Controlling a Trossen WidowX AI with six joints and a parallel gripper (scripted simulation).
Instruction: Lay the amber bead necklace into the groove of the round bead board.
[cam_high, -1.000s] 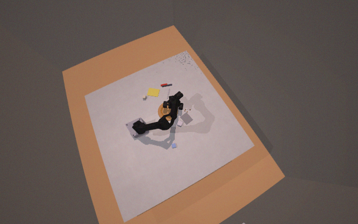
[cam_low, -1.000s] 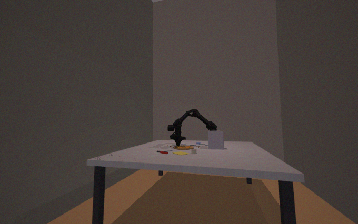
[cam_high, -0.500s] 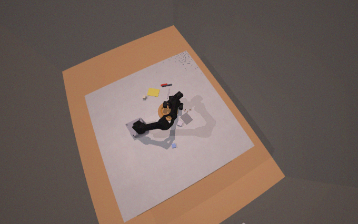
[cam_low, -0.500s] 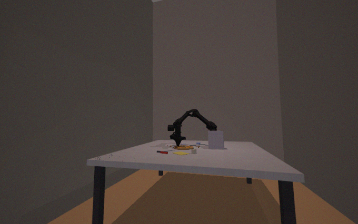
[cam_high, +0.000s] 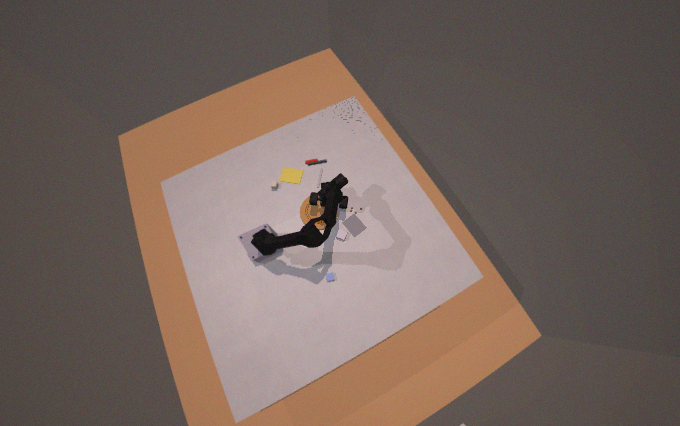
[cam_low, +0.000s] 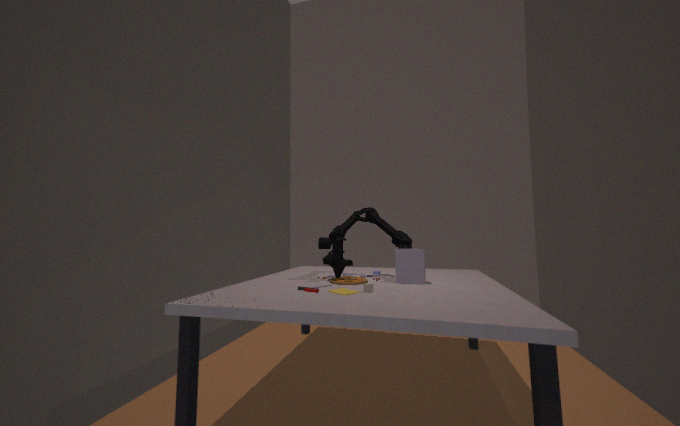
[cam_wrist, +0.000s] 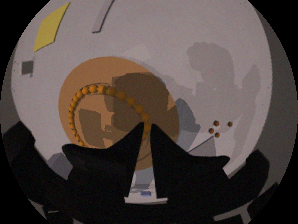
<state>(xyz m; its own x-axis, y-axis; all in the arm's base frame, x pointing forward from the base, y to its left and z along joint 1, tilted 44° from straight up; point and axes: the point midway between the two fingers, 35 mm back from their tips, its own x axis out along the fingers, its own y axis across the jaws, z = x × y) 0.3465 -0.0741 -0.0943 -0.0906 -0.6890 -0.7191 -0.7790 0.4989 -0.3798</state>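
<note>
My gripper tip is 6 cm past the round bead board, 1 cm to the right of it and 1 cm above it. From my gripper tip the other things lie so: thin grey bar 18 cm to the left, 4 cm ahead, 1 cm below; red-handled tool 29 cm to the left, 6 cm ahead, 1 cm below; grey square plate 15 cm to the right, 6 cm ahead, 1 cm below.
</note>
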